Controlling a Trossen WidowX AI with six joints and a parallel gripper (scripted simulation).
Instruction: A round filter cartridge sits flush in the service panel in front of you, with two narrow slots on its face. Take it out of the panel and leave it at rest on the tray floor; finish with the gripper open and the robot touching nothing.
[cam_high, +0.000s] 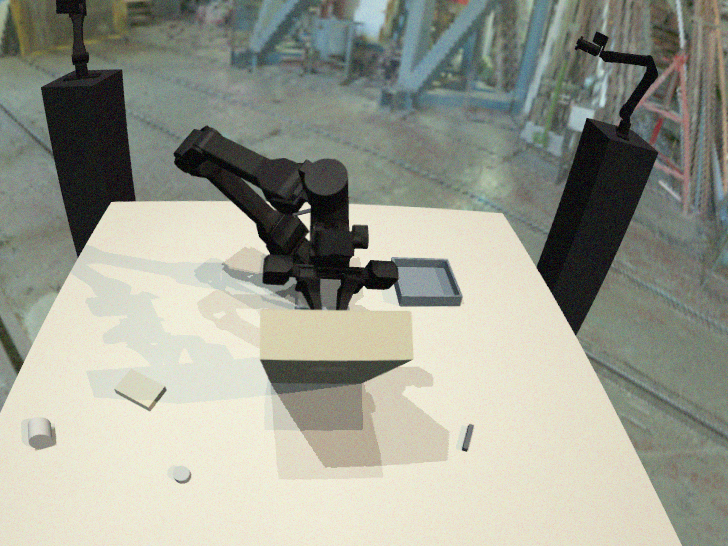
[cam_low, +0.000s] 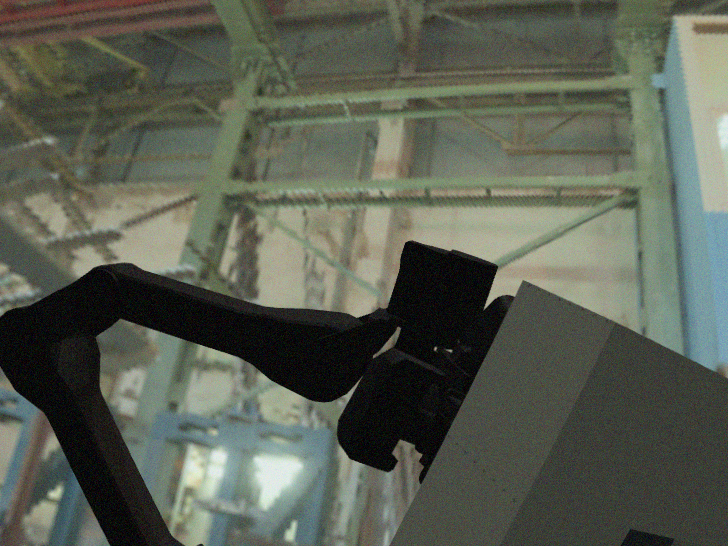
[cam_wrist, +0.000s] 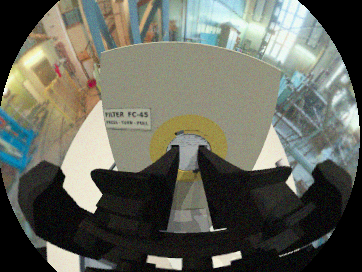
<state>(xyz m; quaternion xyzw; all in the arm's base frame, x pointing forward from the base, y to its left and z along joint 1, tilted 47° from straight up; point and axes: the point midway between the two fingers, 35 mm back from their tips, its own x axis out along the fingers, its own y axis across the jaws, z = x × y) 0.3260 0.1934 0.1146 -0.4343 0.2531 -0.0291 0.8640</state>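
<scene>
The round filter cartridge lies 10 mm ahead of my gripper tip and 10 mm below it. From my gripper tip the other things lie so: flat beige block: 40 mm behind, 360 mm to the right, 260 mm below; then small disc: 130 mm ahead, 230 mm to the right, 260 mm below; then dark bar: 20 mm behind, 270 mm to the left, 270 mm below.
</scene>
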